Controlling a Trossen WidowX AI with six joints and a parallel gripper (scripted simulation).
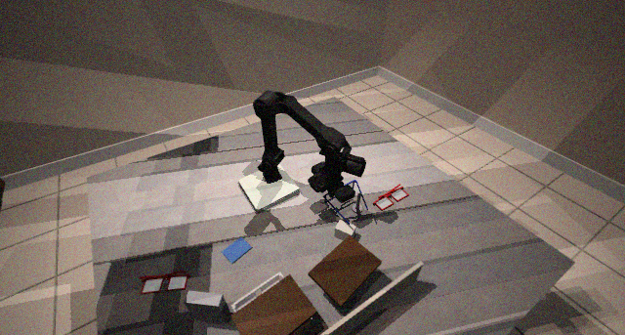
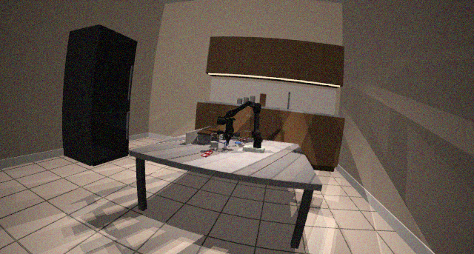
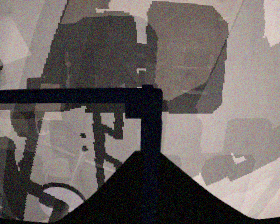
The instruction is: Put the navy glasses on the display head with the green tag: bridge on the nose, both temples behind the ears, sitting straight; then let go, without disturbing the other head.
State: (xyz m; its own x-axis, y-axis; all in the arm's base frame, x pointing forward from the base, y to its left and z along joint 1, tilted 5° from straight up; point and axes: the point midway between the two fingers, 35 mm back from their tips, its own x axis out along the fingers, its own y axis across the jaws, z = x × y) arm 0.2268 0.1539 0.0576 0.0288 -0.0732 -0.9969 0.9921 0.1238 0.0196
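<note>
Now: the grey post 90 mm to the left of my gripper tip, 50 mm ahead of it and 40 mm below it. Round my gripper tip: blue card: 370 mm to the right, 60 mm below, 20 mm ahead; then white block: 130 mm ahead, 30 mm below, 20 mm to the right; then panel: 400 mm ahead, 210 mm to the right.
</note>
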